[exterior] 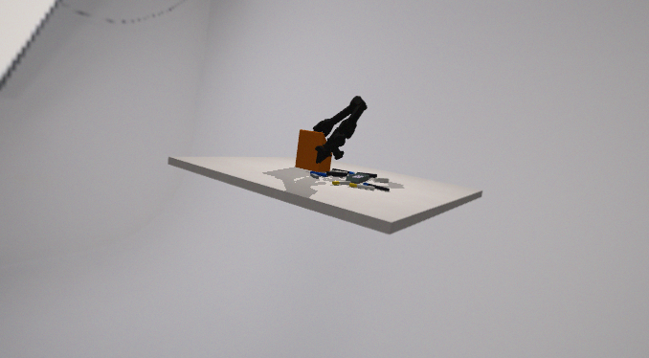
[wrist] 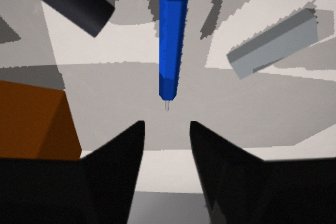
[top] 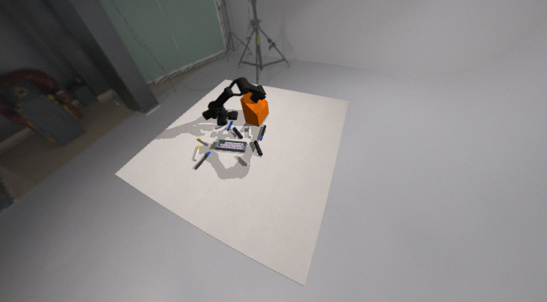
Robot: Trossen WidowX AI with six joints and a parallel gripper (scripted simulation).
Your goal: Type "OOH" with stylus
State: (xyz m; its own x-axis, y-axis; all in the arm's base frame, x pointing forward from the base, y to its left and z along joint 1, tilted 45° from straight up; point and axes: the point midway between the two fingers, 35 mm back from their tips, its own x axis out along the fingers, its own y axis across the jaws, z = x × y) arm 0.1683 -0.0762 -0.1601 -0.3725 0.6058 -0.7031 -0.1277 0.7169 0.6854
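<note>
The stylus lies 20 mm behind my gripper tip, 10 mm to the right of it and 60 mm below it. Also, from my gripper tip: grey block 40 mm ahead, 80 mm to the right, 60 mm below.
</note>
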